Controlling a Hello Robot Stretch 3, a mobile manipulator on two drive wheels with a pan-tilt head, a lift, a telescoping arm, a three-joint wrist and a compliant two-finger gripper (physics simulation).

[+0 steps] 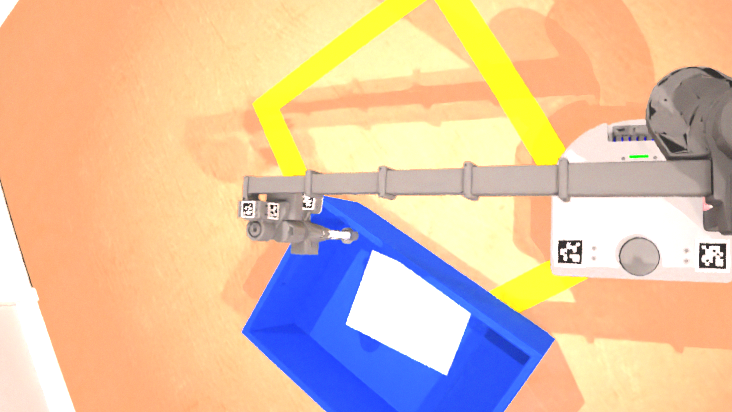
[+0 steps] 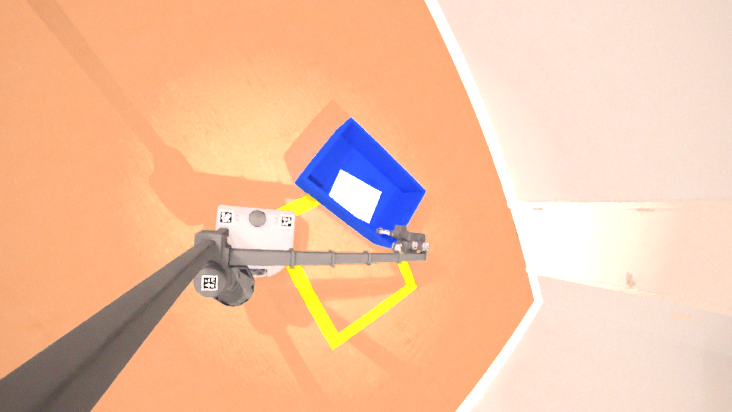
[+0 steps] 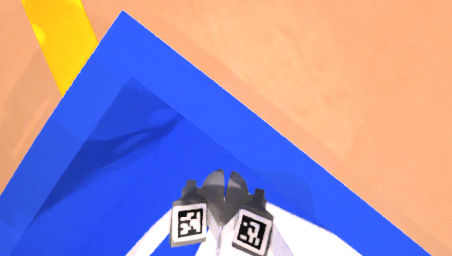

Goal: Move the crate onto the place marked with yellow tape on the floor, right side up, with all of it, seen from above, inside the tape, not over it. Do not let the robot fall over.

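Frame: origin at the robot's base, x right, y ahead, z up, level; metres.
Where they show: gripper, between the fingertips: (image 1: 350,235) (image 2: 378,230) (image 3: 224,189); robot's base, origin of its link: (image 1: 636,254) (image 2: 256,217).
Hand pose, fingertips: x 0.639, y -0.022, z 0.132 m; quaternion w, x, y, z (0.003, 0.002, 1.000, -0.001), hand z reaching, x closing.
Observation:
Things, the pixels of their top centre, and the offset from my fingertips.
- blue crate, centre of its top: (image 1: 372,343) (image 2: 372,185) dx -0.109, dy +0.235, dz +0.088 m
- white sheet, centre of its top: (image 1: 408,310) (image 2: 355,197) dx -0.113, dy +0.180, dz -0.107 m
The blue crate (image 1: 286,286) (image 2: 327,158) (image 3: 200,95) is upright, its open side up, with a white sheet (image 1: 409,312) (image 2: 356,196) inside. From above it lies across one side of the yellow tape (image 1: 502,87) (image 2: 312,301) (image 3: 62,45). Much of the crate is outside the outline and hides part of the tape. My gripper (image 1: 350,235) (image 2: 381,231) (image 3: 224,189) is shut, its fingertips nearly together with nothing seen between them. It points down over the inside of the crate's corner nearest the arm. Whether it touches a wall is not clear.
My telescoping arm (image 1: 430,181) (image 2: 348,257) reaches across the taped outline. My base (image 1: 594,220) (image 2: 258,235) covers the tape's near corner. A wall with a white baseboard (image 1: 48,353) (image 2: 481,112) stands beyond the gripper.

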